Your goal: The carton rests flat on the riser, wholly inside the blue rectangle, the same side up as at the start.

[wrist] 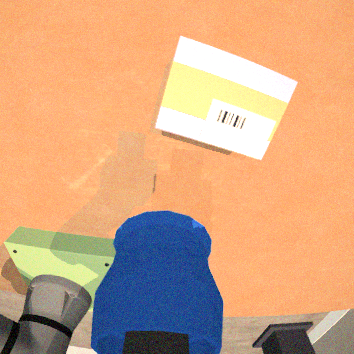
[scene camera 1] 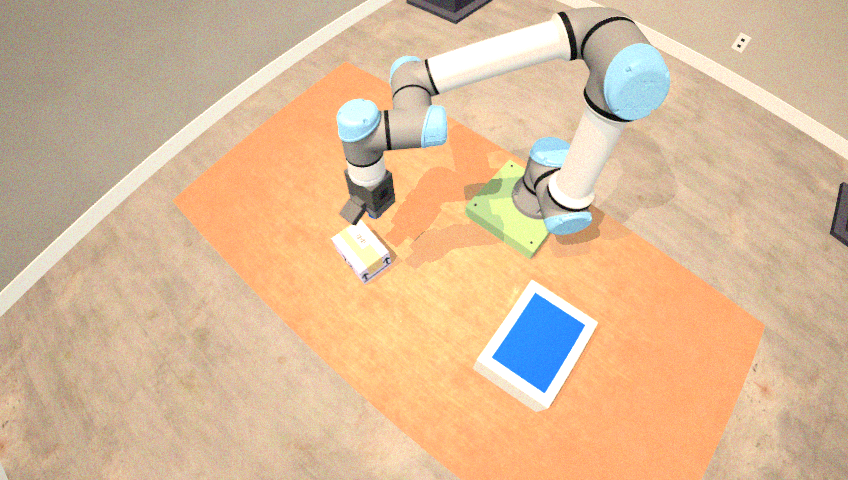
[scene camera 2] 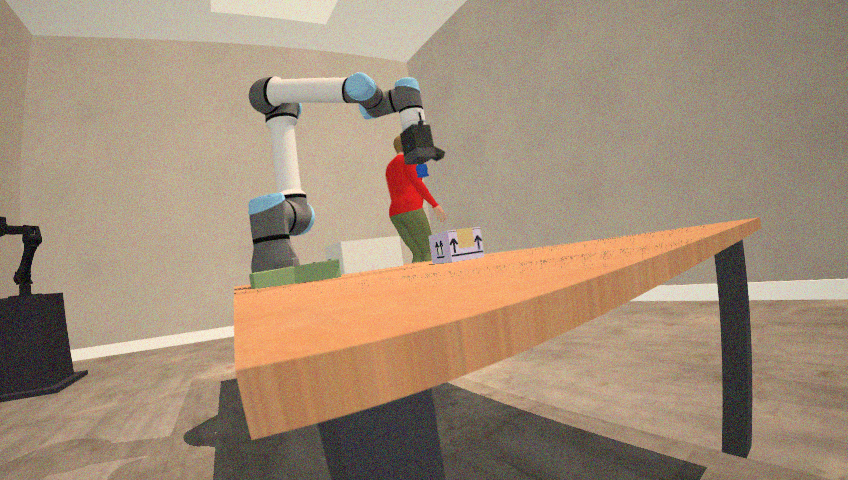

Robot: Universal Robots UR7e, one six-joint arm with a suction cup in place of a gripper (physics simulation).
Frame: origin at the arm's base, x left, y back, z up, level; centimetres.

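Where they show: end effector, tool point: (wrist: pixel 162 248) (scene camera 2: pixel 422 176); arm's base, origin of the base link: (wrist: pixel 60 292) (scene camera 1: pixel 535 198) (scene camera 2: pixel 276 269).
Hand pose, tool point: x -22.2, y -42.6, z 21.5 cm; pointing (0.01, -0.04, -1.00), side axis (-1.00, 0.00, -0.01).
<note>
Things, the pixels of their top centre, and the offset from my tool point.
- carton, middle of its top: (wrist: pixel 226 103) (scene camera 1: pixel 359 245) (scene camera 2: pixel 453 231) dy -4.0, dx -5.5, dz -17.7 cm
- white riser, middle of its top: (scene camera 1: pixel 540 341) (scene camera 2: pixel 360 241) dy +4.7, dx +47.3, dz -14.1 cm
- blue rectangle, middle of its top: (scene camera 1: pixel 540 341) dy +4.7, dx +47.3, dz -14.1 cm
The carton (scene camera 1: pixel 361 252) (scene camera 2: pixel 457 245) (wrist: pixel 227 97) stands flat on the table, with a yellow band and a barcode label on its top and upward arrows on its sides. The white riser (scene camera 1: pixel 484 365) (scene camera 2: pixel 371 255) stands apart from it, with the blue rectangle (scene camera 1: pixel 538 342) on its top. My gripper, a blue suction cup (scene camera 1: pixel 373 215) (scene camera 2: pixel 422 171) (wrist: pixel 162 225), is open and holds nothing. It hangs above the table, higher than the carton and a little to the arm-base side of it. The riser does not show in the wrist view.
The arm's base stands on a green plate (scene camera 1: pixel 496 220) (scene camera 2: pixel 315 271) (wrist: pixel 37 255) between the carton and the riser, toward the table's rear edge. A person in a red top (scene camera 2: pixel 404 190) stands behind the table. A black pedestal (scene camera 2: pixel 32 339) with a small arm stands at the left in scene camera 2.
</note>
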